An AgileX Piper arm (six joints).
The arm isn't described. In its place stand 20 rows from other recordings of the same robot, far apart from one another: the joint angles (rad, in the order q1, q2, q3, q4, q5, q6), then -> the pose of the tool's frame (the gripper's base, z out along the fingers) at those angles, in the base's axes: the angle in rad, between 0 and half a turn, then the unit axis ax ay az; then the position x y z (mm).
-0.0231 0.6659 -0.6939 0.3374 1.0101 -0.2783 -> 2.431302 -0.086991 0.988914 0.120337 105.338 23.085 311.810
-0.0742 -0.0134 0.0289 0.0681 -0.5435 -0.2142 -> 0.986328 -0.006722 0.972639 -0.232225 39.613 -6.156 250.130
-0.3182 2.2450 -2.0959 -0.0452 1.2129 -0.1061 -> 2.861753 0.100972 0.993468 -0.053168 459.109 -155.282 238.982
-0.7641 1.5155 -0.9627 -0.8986 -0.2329 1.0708 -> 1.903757 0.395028 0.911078 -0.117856 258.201 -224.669 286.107
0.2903 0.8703 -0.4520 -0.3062 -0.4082 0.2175 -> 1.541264 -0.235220 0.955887 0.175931 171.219 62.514 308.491
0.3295 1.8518 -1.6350 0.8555 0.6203 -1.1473 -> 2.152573 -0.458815 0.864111 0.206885 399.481 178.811 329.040
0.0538 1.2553 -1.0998 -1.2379 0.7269 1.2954 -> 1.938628 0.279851 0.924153 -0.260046 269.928 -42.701 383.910
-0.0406 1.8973 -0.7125 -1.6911 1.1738 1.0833 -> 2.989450 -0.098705 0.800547 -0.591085 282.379 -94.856 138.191
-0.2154 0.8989 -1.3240 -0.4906 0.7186 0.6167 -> 1.734050 0.349846 0.925084 -0.147740 138.375 -59.169 497.652
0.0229 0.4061 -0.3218 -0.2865 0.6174 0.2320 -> 2.167845 0.030258 0.996574 -0.076967 81.172 -13.032 242.426
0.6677 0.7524 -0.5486 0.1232 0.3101 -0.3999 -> 2.026401 -0.463522 0.874871 0.140526 119.359 98.462 299.395
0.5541 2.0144 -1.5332 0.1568 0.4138 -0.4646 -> 2.387242 -0.433786 0.897637 0.077954 387.421 246.440 220.179
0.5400 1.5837 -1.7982 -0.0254 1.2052 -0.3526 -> 2.474875 -0.431940 0.901701 0.019050 285.404 168.563 428.927
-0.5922 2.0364 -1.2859 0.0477 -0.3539 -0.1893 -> 1.982637 0.219930 0.939909 -0.261154 380.057 -257.494 193.198
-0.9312 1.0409 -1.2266 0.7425 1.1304 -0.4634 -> 2.136745 0.264613 0.961210 0.077817 151.992 -111.065 426.997
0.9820 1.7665 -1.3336 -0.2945 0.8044 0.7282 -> 2.678340 -0.204718 0.975856 0.076132 223.685 300.687 247.809
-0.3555 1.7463 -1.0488 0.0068 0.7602 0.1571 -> 2.941769 0.255651 0.966741 -0.007374 303.441 -112.205 179.450
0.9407 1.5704 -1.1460 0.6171 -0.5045 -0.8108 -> 1.536615 -0.418300 0.880399 0.223435 238.256 283.509 350.702
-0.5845 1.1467 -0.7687 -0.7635 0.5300 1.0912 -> 2.313121 0.532884 0.817954 -0.216762 175.269 -154.103 291.092
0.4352 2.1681 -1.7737 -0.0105 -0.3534 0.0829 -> 1.591634 -0.175886 0.950488 0.256198 478.026 222.613 284.120
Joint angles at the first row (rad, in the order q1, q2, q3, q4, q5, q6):
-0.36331, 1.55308, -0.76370, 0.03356, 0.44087, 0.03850
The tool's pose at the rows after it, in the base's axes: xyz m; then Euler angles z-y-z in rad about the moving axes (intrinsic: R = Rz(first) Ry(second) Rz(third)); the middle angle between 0 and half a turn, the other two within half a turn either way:
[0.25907 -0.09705 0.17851 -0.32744 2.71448 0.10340]
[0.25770 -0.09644 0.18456 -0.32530 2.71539 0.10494]
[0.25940 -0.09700 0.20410 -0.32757 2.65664 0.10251]
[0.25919 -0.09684 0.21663 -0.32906 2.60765 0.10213]
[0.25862 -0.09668 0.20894 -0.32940 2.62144 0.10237]
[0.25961 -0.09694 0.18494 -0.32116 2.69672 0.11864]
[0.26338 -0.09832 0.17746 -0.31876 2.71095 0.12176]
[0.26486 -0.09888 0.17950 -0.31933 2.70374 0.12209]
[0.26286 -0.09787 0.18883 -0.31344 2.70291 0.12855]
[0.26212 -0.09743 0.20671 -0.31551 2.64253 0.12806]
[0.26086 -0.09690 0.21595 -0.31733 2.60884 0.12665]
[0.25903 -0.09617 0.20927 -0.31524 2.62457 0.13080]
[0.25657 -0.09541 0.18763 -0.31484 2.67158 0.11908]
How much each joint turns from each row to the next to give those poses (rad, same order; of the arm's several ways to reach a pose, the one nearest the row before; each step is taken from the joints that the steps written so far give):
-0.00001, -0.00192, -0.00002, 0.00104, 0.00306, 0.00100
0.00003, -0.01834, -0.00826, -0.00002, 0.02754, 0.00003
-0.00003, -0.04545, -0.03005, 0.00094, 0.01676, -0.00002
0.00003, -0.03323, -0.01183, 0.00190, -0.00390, 0.00003
-0.00001, 0.01447, 0.01668, 0.00001, -0.01738, -0.00001
-0.00003, 0.06638, 0.02435, 0.00415, -0.01530, 0.00363
0.00003, 0.03253, -0.00431, 0.00228, -0.01392, -0.00160
0.00000, -0.00081, -0.00761, 0.00001, 0.00120, 0.00098
0.00001, -0.02776, -0.01218, 0.00214, 0.03927, 0.00002
-0.00003, -0.04996, -0.01593, 0.00318, 0.00559, -0.00004
0.00002, -0.02787, -0.00541, 0.00105, -0.00042, 0.00003
-0.00002, 0.00825, 0.01816, 0.00196, -0.01061, -0.00003
0.00000, 0.04388, 0.04365, 0.00022, -0.04056, -0.01427

